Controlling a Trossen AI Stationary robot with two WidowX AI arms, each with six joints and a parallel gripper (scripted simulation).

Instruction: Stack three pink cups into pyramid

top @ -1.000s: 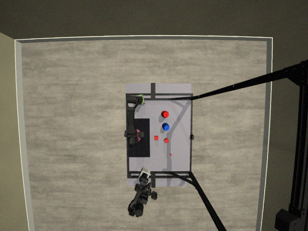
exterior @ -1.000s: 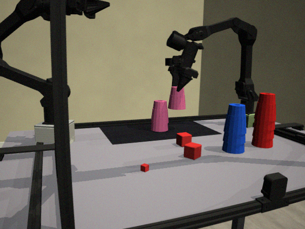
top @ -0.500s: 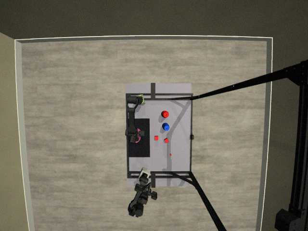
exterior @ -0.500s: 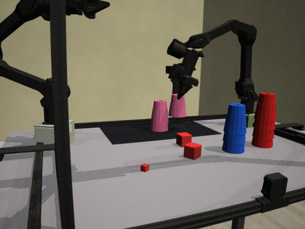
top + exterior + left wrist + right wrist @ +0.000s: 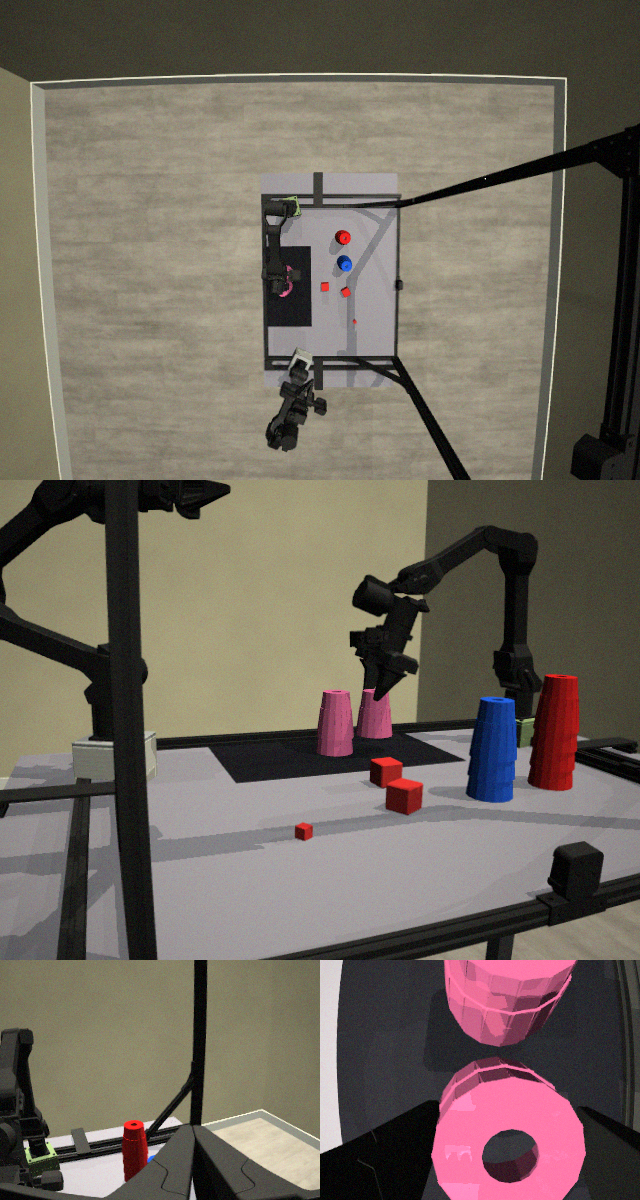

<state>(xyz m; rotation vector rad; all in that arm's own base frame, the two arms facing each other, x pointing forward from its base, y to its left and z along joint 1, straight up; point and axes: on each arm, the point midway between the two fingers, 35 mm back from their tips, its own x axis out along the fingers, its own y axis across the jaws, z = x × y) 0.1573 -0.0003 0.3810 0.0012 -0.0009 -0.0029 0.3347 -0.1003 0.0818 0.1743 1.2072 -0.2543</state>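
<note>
My right hand is 14 cm above the black mat and 9 cm to the right of it. From my right hand the other things lie so: red cube (36 cm behind, 31 cm to the left, 13 cm below).
</note>
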